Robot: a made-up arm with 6 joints.
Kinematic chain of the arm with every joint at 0, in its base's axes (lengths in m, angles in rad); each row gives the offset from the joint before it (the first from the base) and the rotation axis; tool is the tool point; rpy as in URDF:
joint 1: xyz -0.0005 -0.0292 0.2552 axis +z
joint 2: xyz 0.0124 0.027 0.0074 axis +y
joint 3: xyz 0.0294 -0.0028 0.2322 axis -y
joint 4: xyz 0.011 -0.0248 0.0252 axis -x
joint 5: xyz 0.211 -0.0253 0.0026 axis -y
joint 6: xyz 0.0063 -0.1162 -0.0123 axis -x
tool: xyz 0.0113 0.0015 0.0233 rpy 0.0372 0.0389 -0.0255
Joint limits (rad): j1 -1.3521..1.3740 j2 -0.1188..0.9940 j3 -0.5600..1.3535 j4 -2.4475..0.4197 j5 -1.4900..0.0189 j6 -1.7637..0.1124
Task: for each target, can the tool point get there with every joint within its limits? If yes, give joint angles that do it. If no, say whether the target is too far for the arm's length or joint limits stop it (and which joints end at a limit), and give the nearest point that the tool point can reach.
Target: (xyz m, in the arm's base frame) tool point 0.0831 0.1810 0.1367
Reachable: yes | joints 0.8759 0.8279 -0.2983 -2.1538 -0.1443 -0.2200
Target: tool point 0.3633 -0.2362 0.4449
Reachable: yes | joints -0.5965 0.5175 1.0192 -1.6986 -1.2631 -0.9606
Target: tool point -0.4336 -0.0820 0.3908
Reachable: no: joint limits stop it (at a limit: joint 1, joint 2, joint 3, joint 5, joint 6) | nearest point -0.1129 -0.2495 0.3831 | short by 0.362 m
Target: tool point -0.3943 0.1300 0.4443
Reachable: no: joint limits stop it (at a limit: joint 1, joint 2, joint 4, joint 6) | nearest point -0.0986 0.1796 0.3586 | short by 0.312 m
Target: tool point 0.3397 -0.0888 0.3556
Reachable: yes | joints 0.1736 0.2950 0.0302 -0.7064 -0.1231 -0.1704
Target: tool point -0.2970 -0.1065 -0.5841
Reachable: no: too far | nearest point -0.0588 -0.2118 0.1074 | short by 0.739 m
